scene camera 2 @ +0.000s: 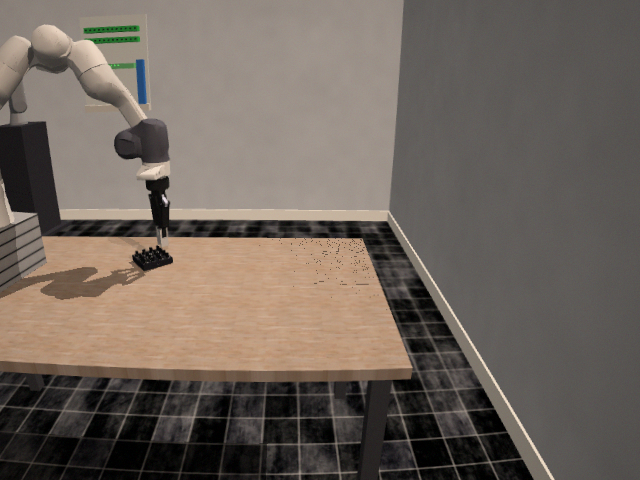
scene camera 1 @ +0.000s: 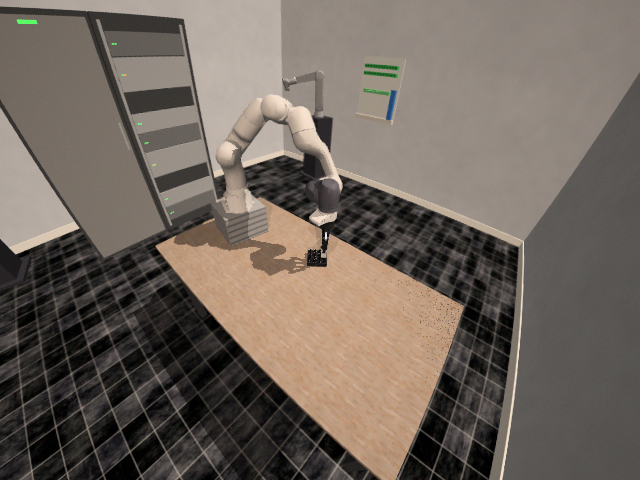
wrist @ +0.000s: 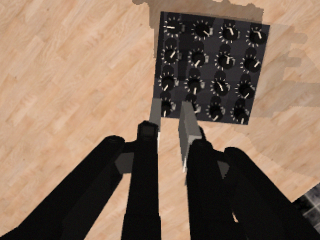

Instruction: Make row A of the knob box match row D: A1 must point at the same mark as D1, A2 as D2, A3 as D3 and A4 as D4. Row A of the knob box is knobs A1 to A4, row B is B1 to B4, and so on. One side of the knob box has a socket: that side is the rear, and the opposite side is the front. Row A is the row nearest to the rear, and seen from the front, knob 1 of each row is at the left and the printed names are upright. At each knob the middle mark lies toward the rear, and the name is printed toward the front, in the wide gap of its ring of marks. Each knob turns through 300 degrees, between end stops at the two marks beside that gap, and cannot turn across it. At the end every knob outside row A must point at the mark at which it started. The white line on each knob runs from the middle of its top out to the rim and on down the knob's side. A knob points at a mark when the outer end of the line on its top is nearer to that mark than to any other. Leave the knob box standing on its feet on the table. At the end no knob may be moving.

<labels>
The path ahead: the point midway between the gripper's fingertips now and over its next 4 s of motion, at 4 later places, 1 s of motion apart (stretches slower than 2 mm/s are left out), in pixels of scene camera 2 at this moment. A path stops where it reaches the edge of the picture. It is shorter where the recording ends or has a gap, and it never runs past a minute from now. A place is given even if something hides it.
The gripper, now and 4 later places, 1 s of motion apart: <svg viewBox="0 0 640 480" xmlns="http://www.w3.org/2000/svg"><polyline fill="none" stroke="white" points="163,244 143,244 143,253 144,257 144,258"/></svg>
</labels>
